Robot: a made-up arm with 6 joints.
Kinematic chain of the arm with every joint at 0, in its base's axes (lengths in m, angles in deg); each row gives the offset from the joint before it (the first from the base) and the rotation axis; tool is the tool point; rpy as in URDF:
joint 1: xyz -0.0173 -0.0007 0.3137 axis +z
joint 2: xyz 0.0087 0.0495 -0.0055 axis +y
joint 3: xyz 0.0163 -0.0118 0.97 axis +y
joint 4: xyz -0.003 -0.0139 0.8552 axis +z
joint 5: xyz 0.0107 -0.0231 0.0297 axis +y
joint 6: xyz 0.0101 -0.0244 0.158 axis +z
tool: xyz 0.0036 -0.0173 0.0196 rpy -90 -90 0
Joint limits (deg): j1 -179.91..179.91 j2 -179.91..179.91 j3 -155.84..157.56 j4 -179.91..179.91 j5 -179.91..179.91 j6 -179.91..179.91
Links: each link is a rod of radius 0.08 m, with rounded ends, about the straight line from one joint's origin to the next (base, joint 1, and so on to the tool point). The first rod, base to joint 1, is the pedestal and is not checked.
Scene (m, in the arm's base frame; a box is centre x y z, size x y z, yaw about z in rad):
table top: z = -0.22
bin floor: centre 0.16 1.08 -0.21 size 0.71 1.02 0.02 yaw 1
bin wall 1: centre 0.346 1.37 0.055 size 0.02 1.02 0.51 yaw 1
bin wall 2: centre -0.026 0.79 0.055 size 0.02 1.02 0.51 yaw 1
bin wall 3: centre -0.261 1.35 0.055 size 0.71 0.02 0.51 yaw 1
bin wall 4: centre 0.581 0.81 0.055 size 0.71 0.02 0.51 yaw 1
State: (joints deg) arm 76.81 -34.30 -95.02 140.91 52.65 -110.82
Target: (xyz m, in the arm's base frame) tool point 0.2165 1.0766 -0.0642
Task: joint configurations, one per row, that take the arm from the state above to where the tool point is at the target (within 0.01 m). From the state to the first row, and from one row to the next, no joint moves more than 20 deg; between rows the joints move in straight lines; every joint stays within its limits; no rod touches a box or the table.
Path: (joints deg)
1: 57.97 -33.06 -95.90 139.81 54.22 -110.66
2: 39.14 -31.82 -96.78 138.70 55.78 -110.49
3: 20.30 -30.59 -97.66 137.60 57.35 -110.33
4: 1.46 -29.35 -98.54 136.50 58.92 -110.17
5: -17.37 -28.11 -99.42 135.39 60.49 -110.00
6: -36.21 -26.87 -100.30 134.29 62.05 -109.84
7: -55.04 -25.63 -101.18 133.19 63.62 -109.68
8: -73.88 -24.40 -102.06 132.08 65.19 -109.51
9: -92.72 -23.16 -102.94 130.98 66.75 -109.35
10: -92.87 -39.47 -102.33 130.92 64.03 -109.30
11: -93.03 -55.79 -101.73 130.87 61.31 -109.24

